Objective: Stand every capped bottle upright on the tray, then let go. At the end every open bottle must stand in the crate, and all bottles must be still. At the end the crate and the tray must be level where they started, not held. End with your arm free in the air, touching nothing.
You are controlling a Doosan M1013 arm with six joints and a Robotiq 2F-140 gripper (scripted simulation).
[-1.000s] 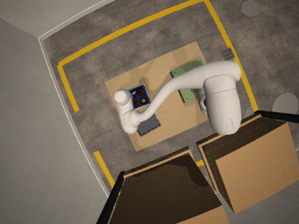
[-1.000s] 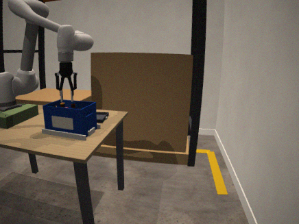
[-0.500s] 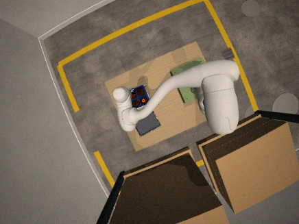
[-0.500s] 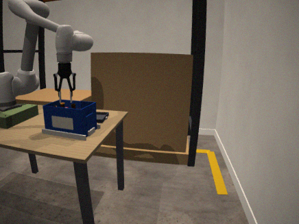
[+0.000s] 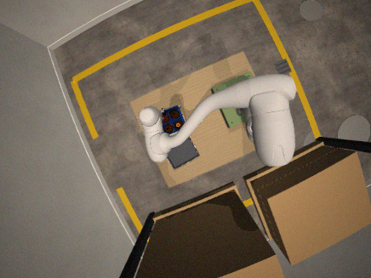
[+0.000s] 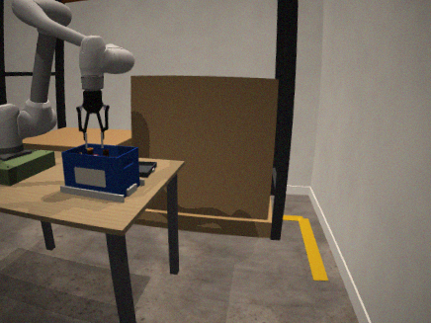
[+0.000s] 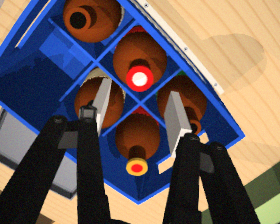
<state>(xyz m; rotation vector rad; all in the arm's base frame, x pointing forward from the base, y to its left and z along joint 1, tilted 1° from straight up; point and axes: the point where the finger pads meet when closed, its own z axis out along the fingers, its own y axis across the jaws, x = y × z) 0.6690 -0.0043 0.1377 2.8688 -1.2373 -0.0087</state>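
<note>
Now: the blue crate 4 cm to the left of my hand and 14 cm below it. Also, from my hand: grey tray 6 cm behind, 31 cm to the left, 21 cm below; brown capped bottle 10 cm behind, 7 cm to the left, 13 cm below; uncapped bottle 9 cm ahead, 1 cm to the left, 13 cm below.
</note>
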